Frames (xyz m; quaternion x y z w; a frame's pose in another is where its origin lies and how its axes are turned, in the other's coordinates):
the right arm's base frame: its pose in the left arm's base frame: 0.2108 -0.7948 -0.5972 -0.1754 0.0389 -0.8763 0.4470
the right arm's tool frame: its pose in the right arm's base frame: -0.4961 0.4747 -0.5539 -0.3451 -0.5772 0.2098 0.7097
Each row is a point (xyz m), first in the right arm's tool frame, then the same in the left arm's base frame.
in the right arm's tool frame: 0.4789 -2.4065 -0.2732
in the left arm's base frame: 0.2400 0.1495 0.9113
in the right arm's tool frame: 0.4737 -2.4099 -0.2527
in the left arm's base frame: 0.2512 0.1671 0.9065
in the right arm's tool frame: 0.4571 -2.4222 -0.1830
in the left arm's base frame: 0.2899 0.2269 0.8915
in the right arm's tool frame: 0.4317 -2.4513 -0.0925
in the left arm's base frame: 0.3347 0.3137 0.8805
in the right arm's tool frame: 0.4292 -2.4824 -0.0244
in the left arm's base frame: 0.3771 0.3750 0.8887
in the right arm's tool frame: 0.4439 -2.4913 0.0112
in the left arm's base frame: 0.4110 0.3941 0.8957
